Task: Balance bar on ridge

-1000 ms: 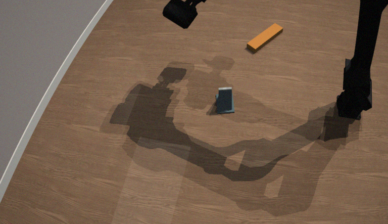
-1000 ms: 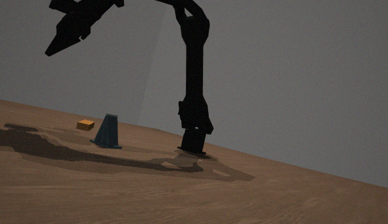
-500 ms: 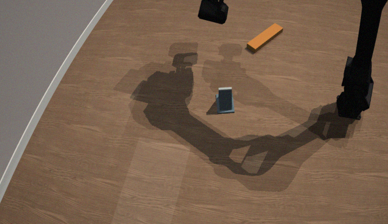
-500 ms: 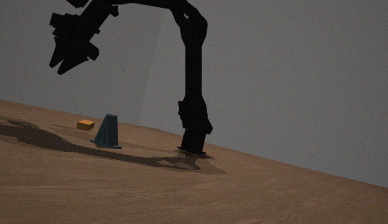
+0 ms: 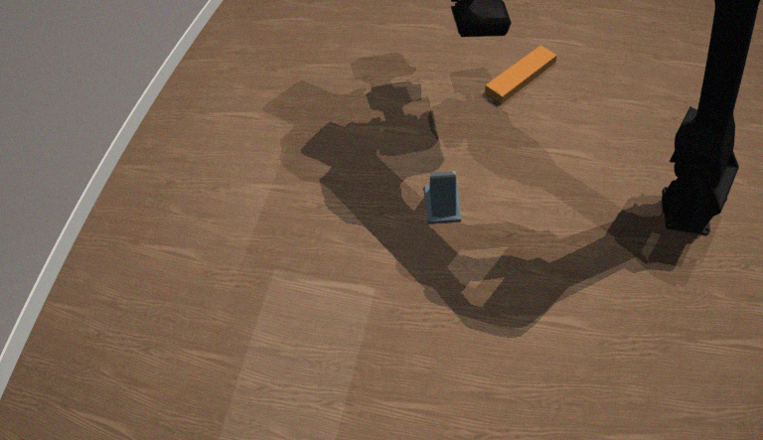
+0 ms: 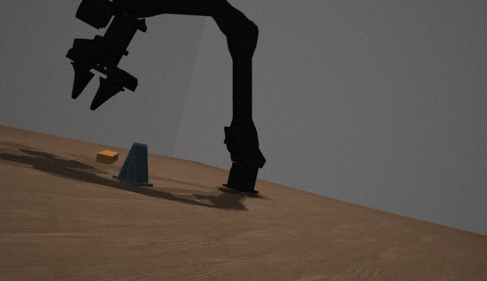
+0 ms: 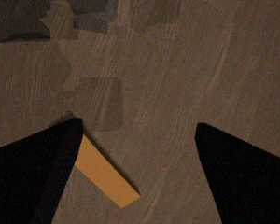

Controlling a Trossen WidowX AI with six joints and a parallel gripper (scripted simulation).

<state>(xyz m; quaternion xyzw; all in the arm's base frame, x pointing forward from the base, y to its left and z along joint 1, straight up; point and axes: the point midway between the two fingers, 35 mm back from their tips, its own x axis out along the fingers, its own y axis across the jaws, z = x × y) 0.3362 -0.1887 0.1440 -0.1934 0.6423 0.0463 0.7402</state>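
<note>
The orange bar is 10 cm below my gripper tip, 10 cm behind it and 1 cm to the right of it. The rest, counted from my gripper tip: green object: 40 cm ahead, 31 cm to the right, 9 cm below.
</note>
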